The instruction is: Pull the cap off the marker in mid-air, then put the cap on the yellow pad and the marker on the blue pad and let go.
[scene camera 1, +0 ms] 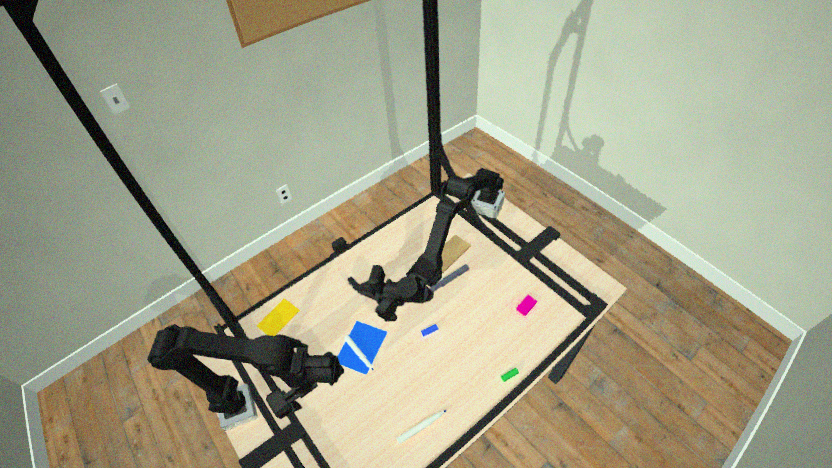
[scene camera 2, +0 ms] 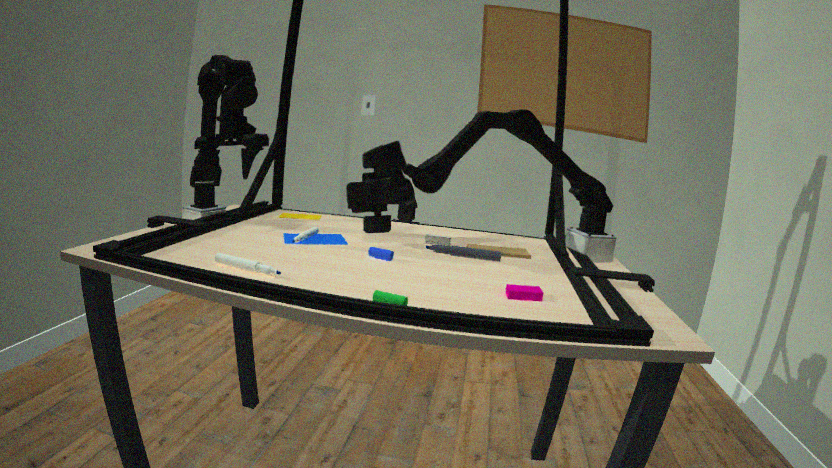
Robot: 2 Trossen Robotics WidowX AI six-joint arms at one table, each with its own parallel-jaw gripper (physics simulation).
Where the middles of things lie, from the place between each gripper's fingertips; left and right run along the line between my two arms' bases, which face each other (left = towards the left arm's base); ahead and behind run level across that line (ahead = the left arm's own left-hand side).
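Labels:
My left gripper is 10 cm above the blue pad [scene camera 1: 368, 338], 10 cm short of it and 9 cm to the left of it. As for the yellow pad [scene camera 1: 284, 311], it is 10 cm below my left hand, 22 cm to the right of it and 16 cm behind it.
My right hand is 14 cm above the blue pad, 9 cm past it and 19 cm to the right of it. The yellow pad is 14 cm below my right hand, 35 cm behind it and 6 cm to the left of it.

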